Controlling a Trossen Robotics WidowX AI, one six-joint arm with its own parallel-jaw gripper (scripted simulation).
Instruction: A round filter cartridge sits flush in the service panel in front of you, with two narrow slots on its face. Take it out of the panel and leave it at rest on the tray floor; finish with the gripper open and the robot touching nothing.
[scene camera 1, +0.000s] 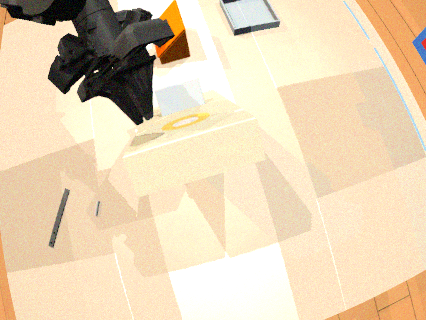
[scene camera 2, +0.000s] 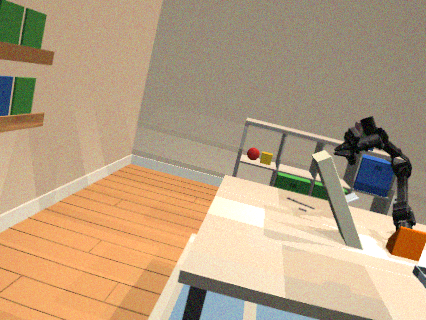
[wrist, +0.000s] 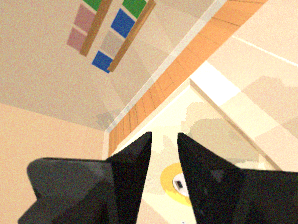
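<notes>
The gripper appears in scene camera 1 (scene camera 1: 145, 121), in scene camera 2 (scene camera 2: 334, 152) and in the wrist view (wrist: 164, 136). A beige service panel (scene camera 1: 225, 137) shares the scene with it, and scene camera 2 shows that panel (scene camera 2: 335, 194) as well.
</notes>
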